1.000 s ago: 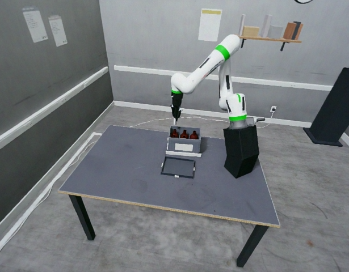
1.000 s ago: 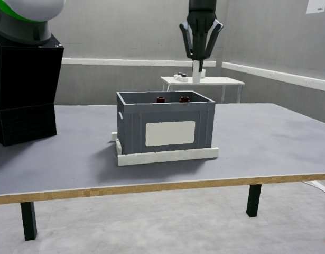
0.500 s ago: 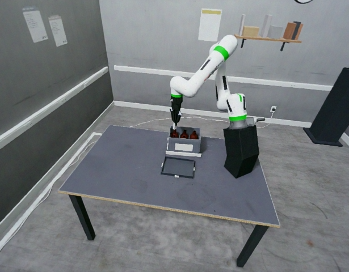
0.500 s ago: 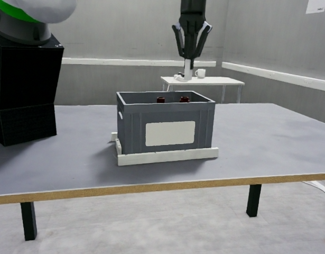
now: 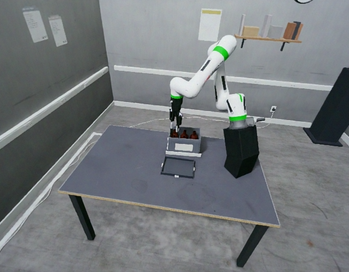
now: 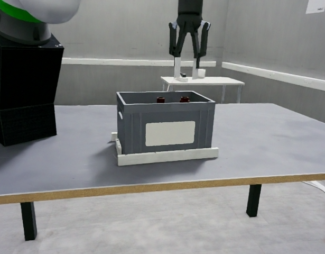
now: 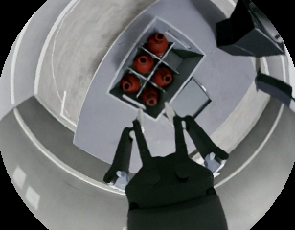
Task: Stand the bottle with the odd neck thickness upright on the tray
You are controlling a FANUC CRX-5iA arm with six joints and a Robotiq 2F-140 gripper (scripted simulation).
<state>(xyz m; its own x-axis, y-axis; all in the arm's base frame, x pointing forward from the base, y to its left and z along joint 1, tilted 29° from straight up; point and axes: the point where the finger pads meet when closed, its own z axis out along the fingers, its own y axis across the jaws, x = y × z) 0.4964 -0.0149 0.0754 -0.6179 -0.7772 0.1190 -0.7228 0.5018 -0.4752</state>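
My hand is 17 cm above the grey crate, 8 cm past it and 5 cm to the left of it. From my hand the other things lie so: dark tray (24 cm below, 21 cm to the left, 7 cm behind).
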